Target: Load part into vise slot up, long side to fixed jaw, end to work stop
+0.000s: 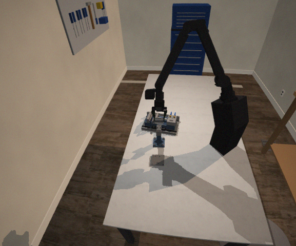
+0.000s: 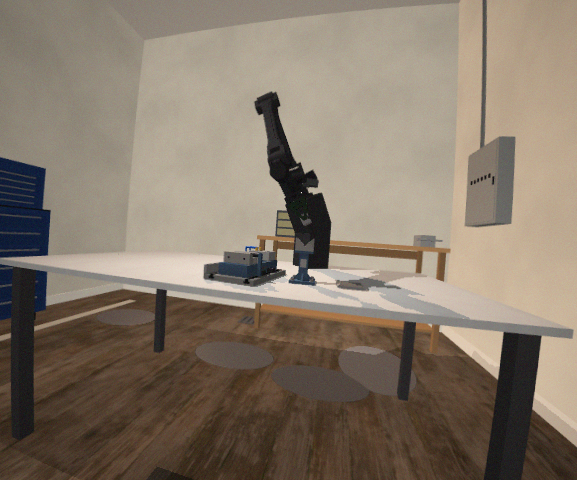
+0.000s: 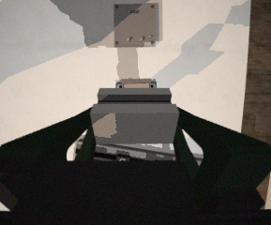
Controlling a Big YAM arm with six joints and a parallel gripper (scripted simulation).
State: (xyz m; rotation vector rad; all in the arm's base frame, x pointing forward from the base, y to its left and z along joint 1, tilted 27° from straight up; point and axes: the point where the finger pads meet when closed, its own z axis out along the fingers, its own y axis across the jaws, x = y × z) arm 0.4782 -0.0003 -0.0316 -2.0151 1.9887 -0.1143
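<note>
The part lies 10 mm to the left of my hand. From my hand the other things lie so: post 10 mm to the left, 170 mm below; then air cylinder rod 40 mm behind, 190 mm to the right, 160 mm below; then work stop rod 60 mm ahead, 170 mm to the right, 140 mm below.
</note>
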